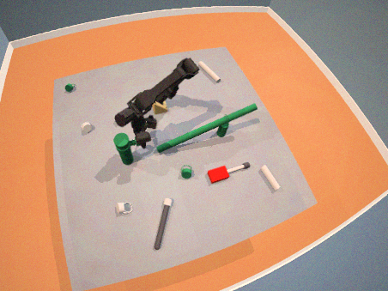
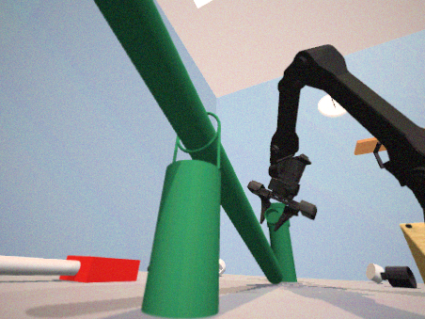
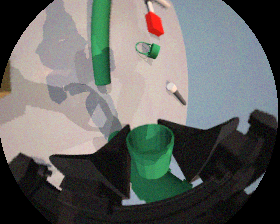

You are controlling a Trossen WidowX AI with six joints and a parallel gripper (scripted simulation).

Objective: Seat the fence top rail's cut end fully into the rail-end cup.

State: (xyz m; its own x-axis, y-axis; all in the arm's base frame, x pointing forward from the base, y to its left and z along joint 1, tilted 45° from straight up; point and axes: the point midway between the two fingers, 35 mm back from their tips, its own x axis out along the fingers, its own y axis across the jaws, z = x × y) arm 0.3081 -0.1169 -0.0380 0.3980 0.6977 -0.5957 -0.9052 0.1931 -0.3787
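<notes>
The rail-end cup is 3 cm to the right of my gripper tip, 3 cm above it and 1 cm behind it. From my gripper tip the other things lie so: black piece: 24 cm behind, 13 cm to the right, 10 cm below; then small post: 42 cm to the left, 8 cm behind, 2 cm below; then red-headed tool: 42 cm to the left, 15 cm ahead, 11 cm below.
</notes>
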